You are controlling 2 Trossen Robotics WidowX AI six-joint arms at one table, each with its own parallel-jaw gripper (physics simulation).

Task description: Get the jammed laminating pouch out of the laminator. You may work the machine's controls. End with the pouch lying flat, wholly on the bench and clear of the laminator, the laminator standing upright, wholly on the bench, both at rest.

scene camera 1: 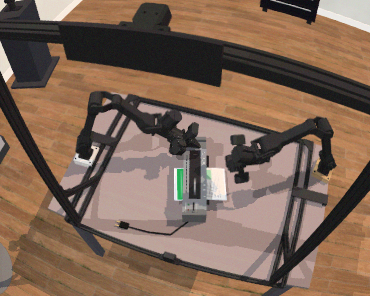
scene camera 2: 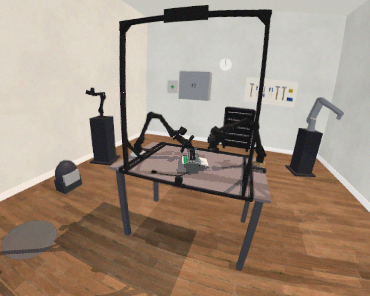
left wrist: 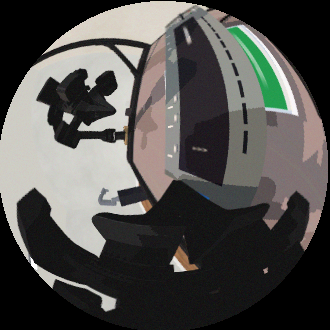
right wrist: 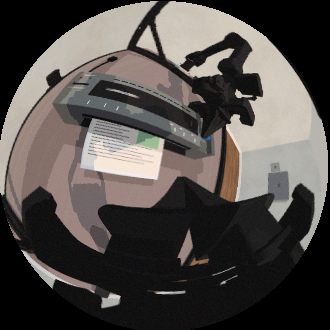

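Pixels of known places: left gripper, fingertip midpoint: (scene camera 1: 200, 146) (scene camera 2: 194, 149) (left wrist: 175, 183) (right wrist: 202, 137); right gripper, fingertip midpoint: (scene camera 2: 207, 148) (left wrist: 114, 110) (right wrist: 180, 180); left arm's base at its link origin: (scene camera 1: 85, 153) (scene camera 2: 138, 151) (right wrist: 184, 67); right arm's base at its link origin: (scene camera 1: 323, 168) (scene camera 2: 259, 161) (left wrist: 123, 134).
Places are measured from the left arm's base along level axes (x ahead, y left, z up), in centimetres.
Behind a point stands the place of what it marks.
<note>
The grey laminator (scene camera 1: 194, 206) {y -14.1, x 55.6, z 4.7 cm} (scene camera 2: 191, 167) {y -17.9, x 55.8, z 1.5 cm} (left wrist: 205, 105) {y 6.2, x 50.0, z 4.7 cm} (right wrist: 125, 110) {y -2.3, x 56.6, z 4.7 cm} stands upright on the bench. The pouch (scene camera 1: 217, 186) {y -0.5, x 62.1, z 0.0 cm} (right wrist: 120, 156) {y 0.6, x 62.2, z -0.1 cm} runs through it: a printed white part sticks out at the picture's right in scene camera 1, a green part at the left; the green end also shows in the left wrist view (left wrist: 270, 82). Its middle is hidden. My left gripper (left wrist: 175, 183) {y 13.7, x 51.0, z 5.0 cm} (right wrist: 202, 137) {y 13.7, x 51.0, z 5.0 cm} is shut and empty, its tips at the laminator's far end by a blue part (left wrist: 204, 196) {y 13.2, x 47.9, z 4.2 cm} (right wrist: 208, 138) {y 16.5, x 49.0, z 4.5 cm}. My right gripper (left wrist: 114, 110) {y 6.9, x 63.8, z 9.6 cm} (right wrist: 180, 180) {y 6.9, x 63.8, z 9.6 cm} is shut and empty, above the bench and apart from the pouch.
A power cord with a plug (scene camera 1: 122, 225) {y -28.0, x 28.8, z -1.9 cm} (right wrist: 112, 59) {y -26.2, x 30.4, z -2.4 cm} lies on the bench (scene camera 1: 130, 200) {y -15.1, x 28.0, z -3.3 cm} at the laminator's near left in scene camera 1. Black frame rails (scene camera 1: 125, 256) run along the bench edges, and uprights and an overhead beam (scene camera 1: 142, 52) {y -38.3, x 53.1, z 99.6 cm} surround the workspace.
</note>
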